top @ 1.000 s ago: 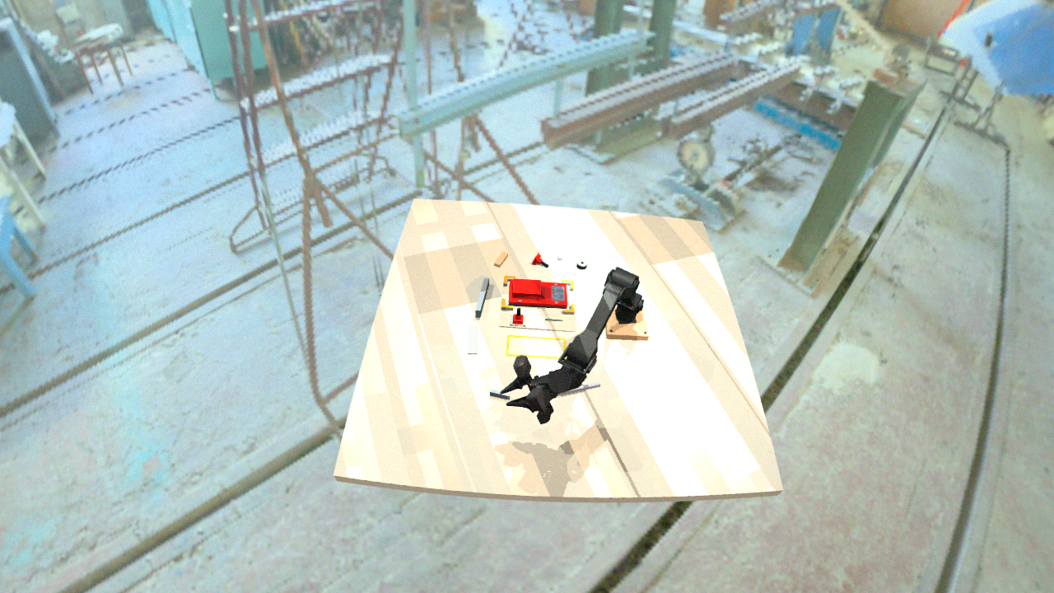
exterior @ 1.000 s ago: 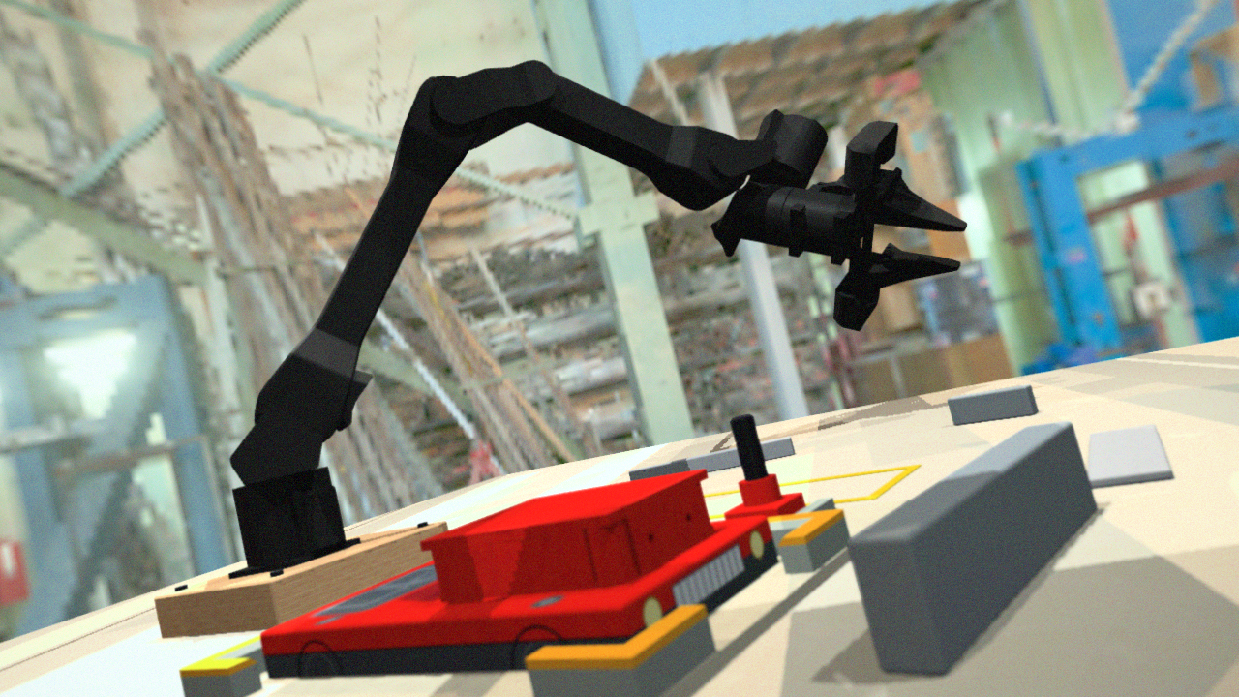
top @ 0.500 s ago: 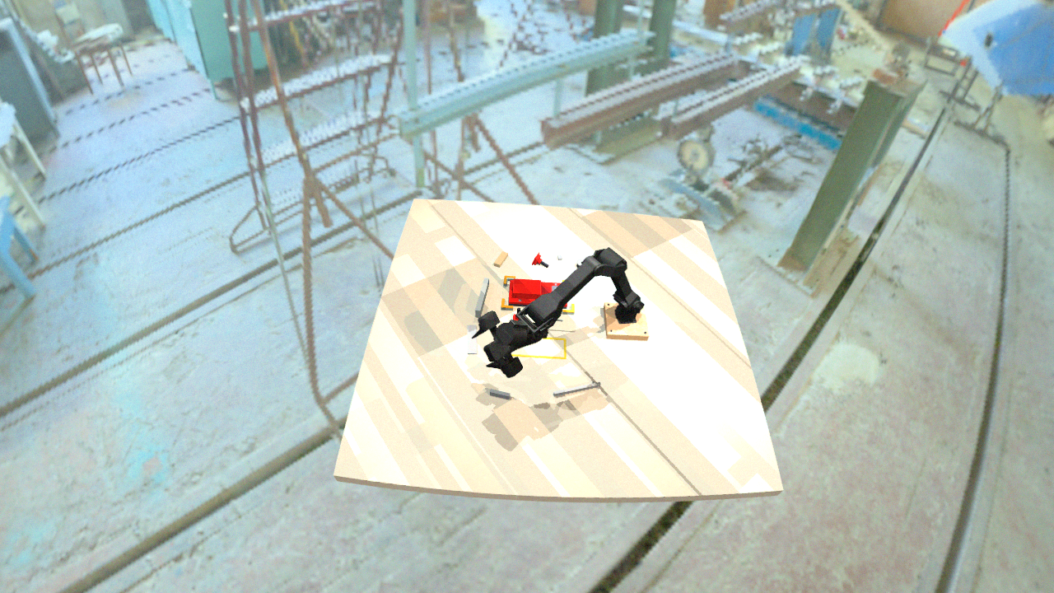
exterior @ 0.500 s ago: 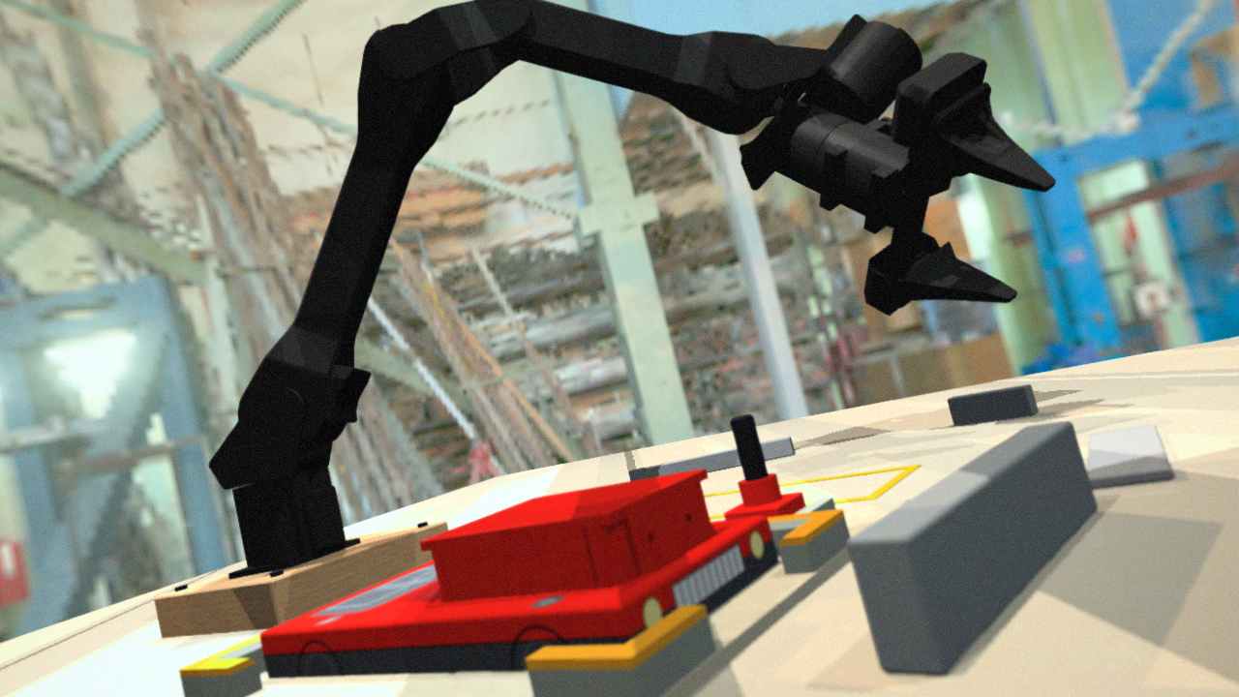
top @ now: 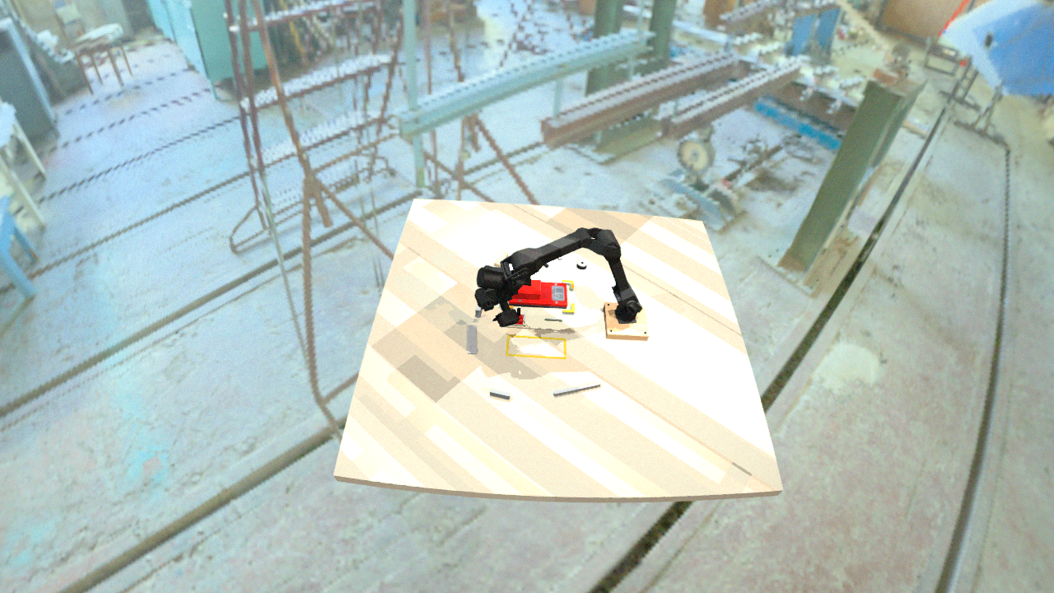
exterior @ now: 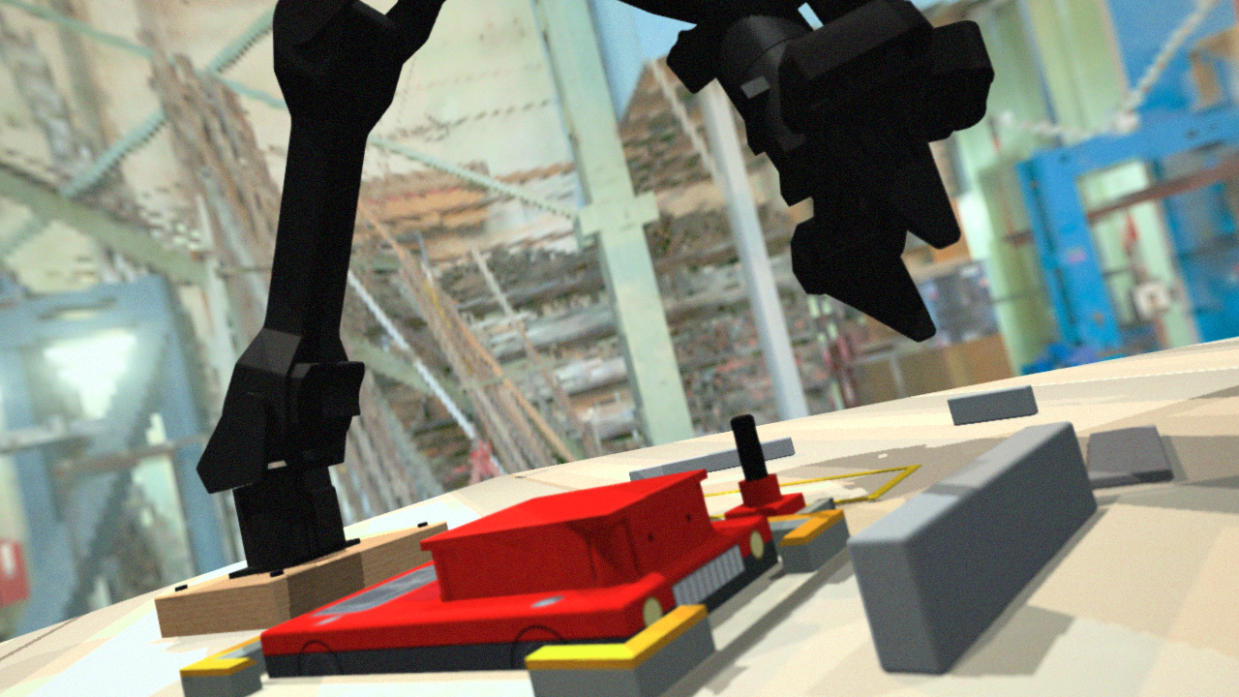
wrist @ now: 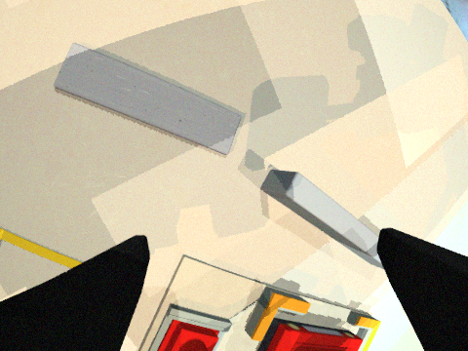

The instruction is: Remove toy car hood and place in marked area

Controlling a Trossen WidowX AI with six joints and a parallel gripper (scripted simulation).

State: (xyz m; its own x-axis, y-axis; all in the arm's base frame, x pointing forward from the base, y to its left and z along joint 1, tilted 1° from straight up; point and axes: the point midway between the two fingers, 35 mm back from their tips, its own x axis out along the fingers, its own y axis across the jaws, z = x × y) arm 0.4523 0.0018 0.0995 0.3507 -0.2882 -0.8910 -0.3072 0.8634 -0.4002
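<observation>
Now: gripper tip 14 cm past the hood, 14 cm to the left of it and 6 cm above it. From my gripper tip the other things lie so: grey engine block: 14 cm behind, 13 cm to the right, 7 cm below; then long grey block: 1 cm ahead, 12 cm to the right, 8 cm below.
</observation>
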